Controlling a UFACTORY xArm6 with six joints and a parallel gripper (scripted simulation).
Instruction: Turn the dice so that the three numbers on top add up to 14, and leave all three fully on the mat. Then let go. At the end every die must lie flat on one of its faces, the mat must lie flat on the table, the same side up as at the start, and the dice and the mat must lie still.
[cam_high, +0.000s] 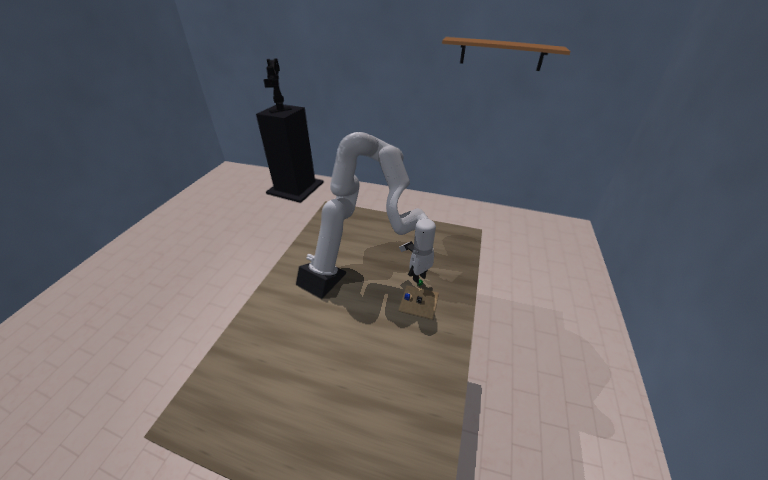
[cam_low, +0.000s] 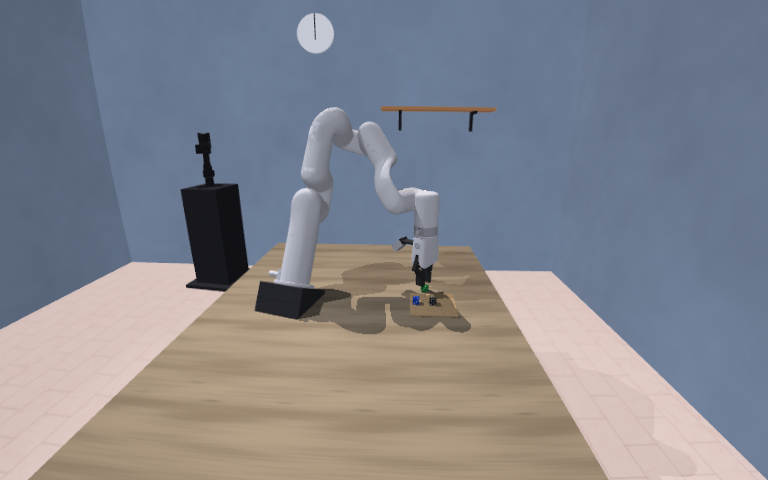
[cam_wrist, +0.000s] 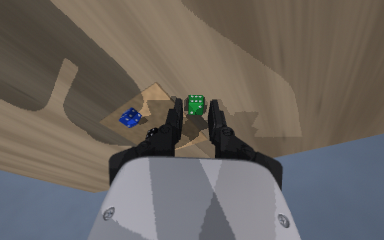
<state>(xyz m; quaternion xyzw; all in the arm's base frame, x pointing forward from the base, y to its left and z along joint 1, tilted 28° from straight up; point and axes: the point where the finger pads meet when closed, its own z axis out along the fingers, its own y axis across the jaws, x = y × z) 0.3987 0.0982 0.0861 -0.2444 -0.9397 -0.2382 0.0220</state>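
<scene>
My gripper is now 40 mm above the green die and 10 mm short of it. From my hand the other things lie so: black die 100 mm to the right, 30 mm below, 30 mm ahead; then tan mat 100 mm to the right, 40 mm below, 30 mm ahead; then blue die 100 mm to the right, 30 mm below, 20 mm behind.
</scene>
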